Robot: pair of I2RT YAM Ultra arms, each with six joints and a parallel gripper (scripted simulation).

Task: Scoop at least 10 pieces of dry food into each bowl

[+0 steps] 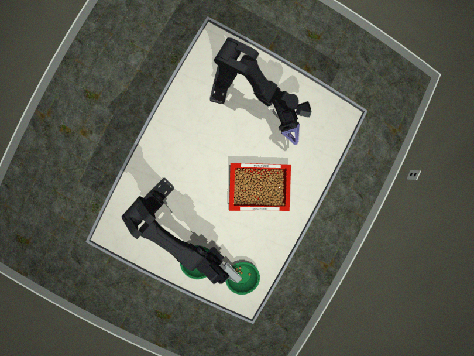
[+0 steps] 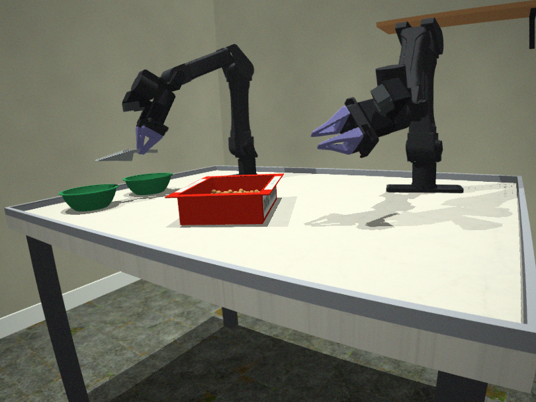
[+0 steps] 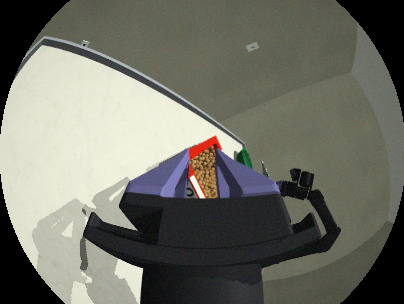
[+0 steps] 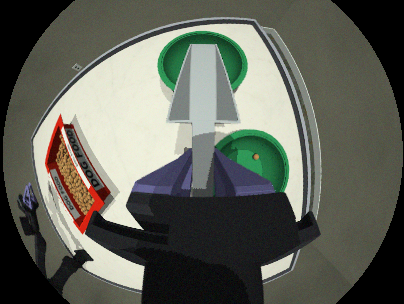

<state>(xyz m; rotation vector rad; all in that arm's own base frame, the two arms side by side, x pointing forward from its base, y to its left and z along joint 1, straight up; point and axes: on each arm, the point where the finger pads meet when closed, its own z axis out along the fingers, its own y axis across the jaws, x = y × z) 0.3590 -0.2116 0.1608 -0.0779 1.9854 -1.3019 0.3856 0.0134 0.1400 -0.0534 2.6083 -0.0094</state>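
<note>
Now: right hand 40 mm short of the grey scoop, 10 mm to the left of it and 10 mm above it. From my right hand the other things lie so: box (370 mm to the left, 100 mm below, 10 mm ahead).
</note>
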